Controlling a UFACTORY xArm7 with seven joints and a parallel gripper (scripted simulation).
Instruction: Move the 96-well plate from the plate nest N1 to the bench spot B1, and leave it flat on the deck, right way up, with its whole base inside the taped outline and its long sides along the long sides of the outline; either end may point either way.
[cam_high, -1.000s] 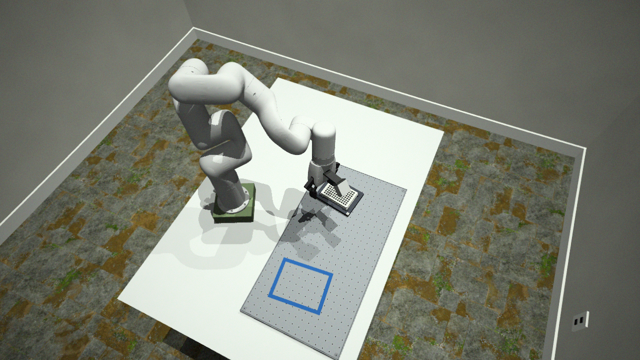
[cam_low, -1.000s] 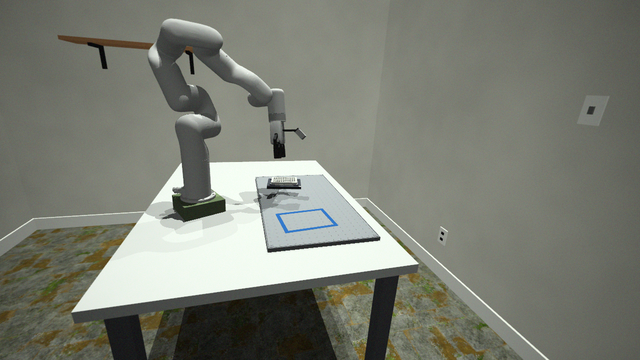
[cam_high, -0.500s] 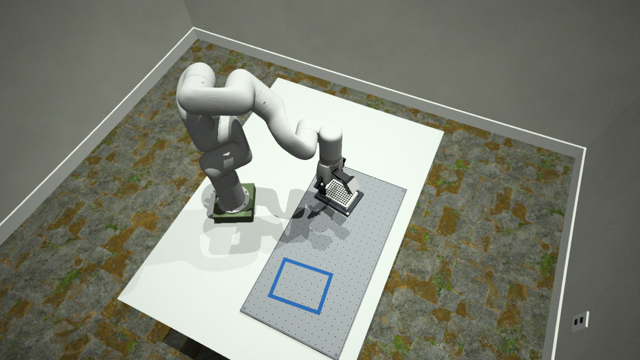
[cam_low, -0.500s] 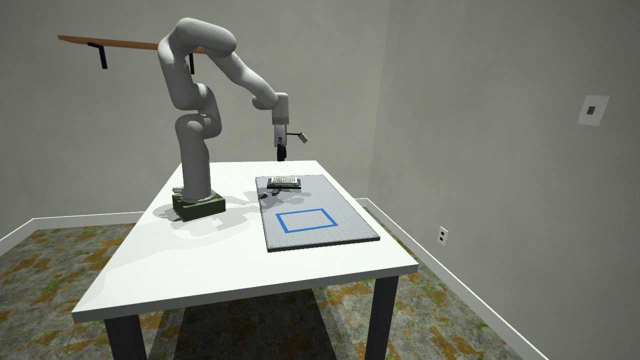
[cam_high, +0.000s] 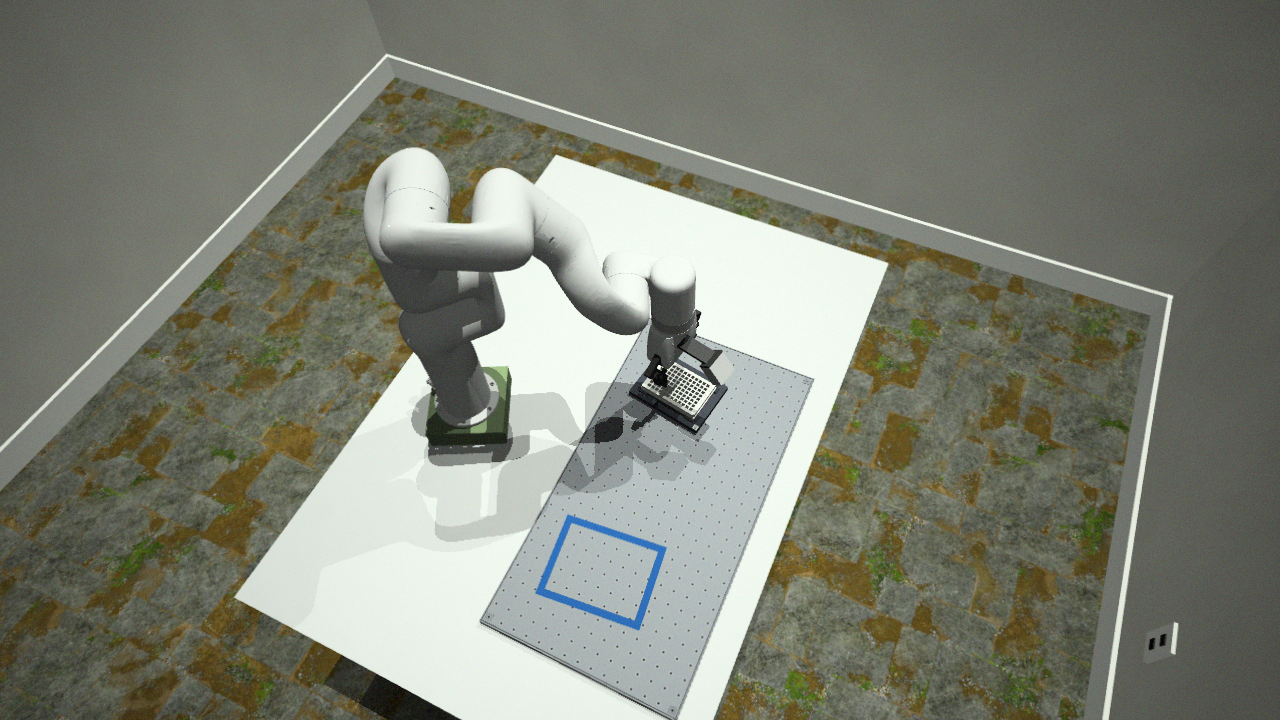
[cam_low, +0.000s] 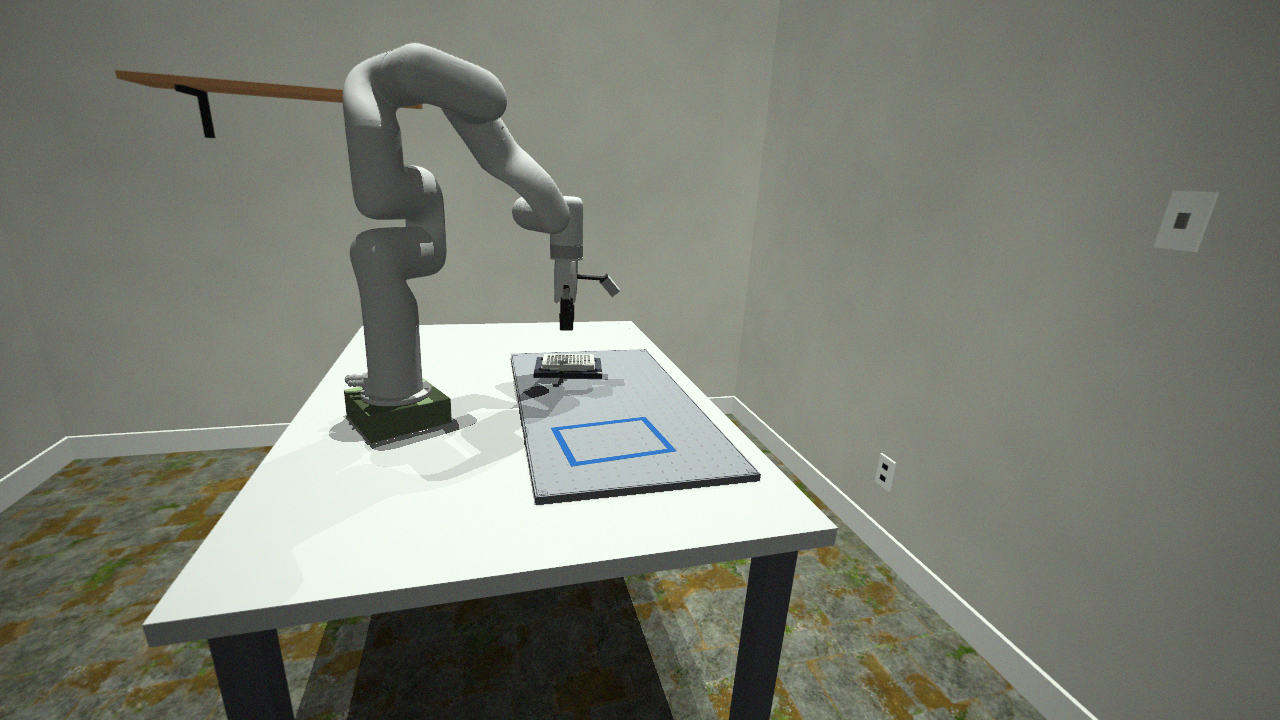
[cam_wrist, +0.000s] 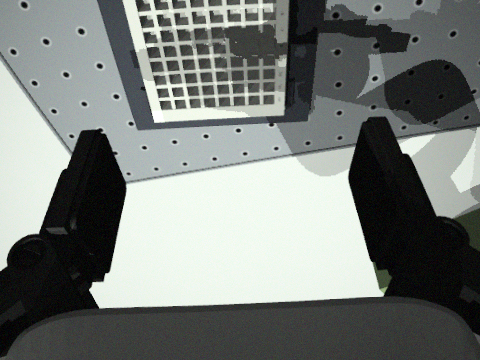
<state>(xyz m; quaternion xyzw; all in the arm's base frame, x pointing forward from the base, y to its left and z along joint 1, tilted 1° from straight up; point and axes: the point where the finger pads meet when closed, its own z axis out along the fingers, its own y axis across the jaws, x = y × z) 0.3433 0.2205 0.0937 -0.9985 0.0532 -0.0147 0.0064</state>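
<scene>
Right now the white 96-well plate is 10 mm ahead of my hand, 10 mm to the left of it and 110 mm below it. The rest, counted from my hand: dark plate nest (10 mm ahead, 10 mm to the left, 120 mm below).
</scene>
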